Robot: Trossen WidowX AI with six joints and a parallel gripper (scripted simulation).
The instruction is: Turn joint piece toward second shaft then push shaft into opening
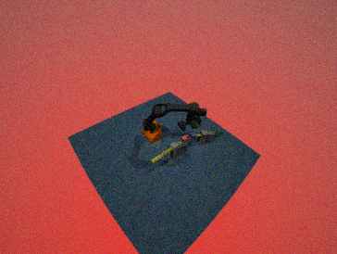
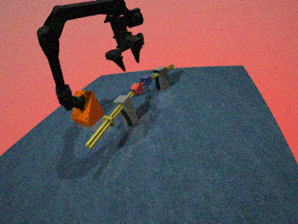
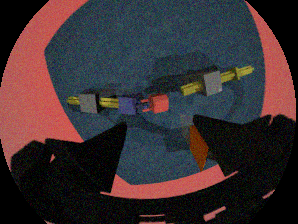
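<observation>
My gripper tip is 11 cm above the red square joint piece.
</observation>
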